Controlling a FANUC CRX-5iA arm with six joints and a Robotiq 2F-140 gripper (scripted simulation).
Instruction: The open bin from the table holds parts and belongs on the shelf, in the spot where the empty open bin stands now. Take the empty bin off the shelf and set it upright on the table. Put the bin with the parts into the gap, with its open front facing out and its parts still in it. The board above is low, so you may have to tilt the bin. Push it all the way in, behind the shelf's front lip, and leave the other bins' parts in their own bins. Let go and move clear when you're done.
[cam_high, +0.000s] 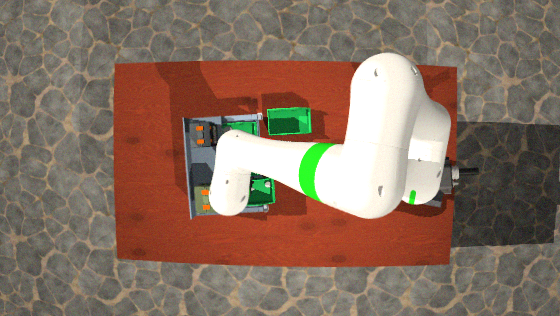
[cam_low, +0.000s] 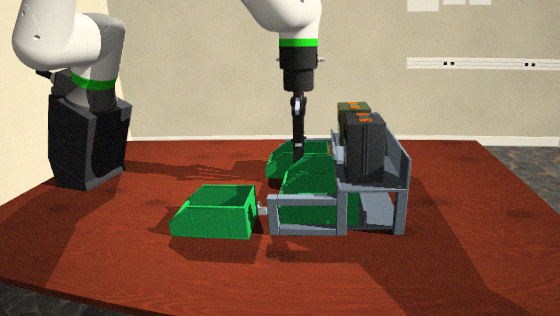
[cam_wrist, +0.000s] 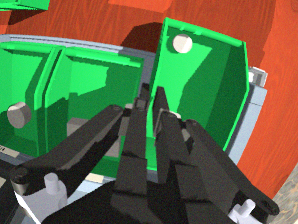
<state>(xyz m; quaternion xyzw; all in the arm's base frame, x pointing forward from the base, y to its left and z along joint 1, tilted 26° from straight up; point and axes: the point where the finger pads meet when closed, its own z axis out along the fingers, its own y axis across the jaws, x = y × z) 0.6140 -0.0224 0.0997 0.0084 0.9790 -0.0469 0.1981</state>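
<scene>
The grey shelf lies 80 mm ahead of my hand, 70 mm to the right of it and 20 mm below it.
</scene>
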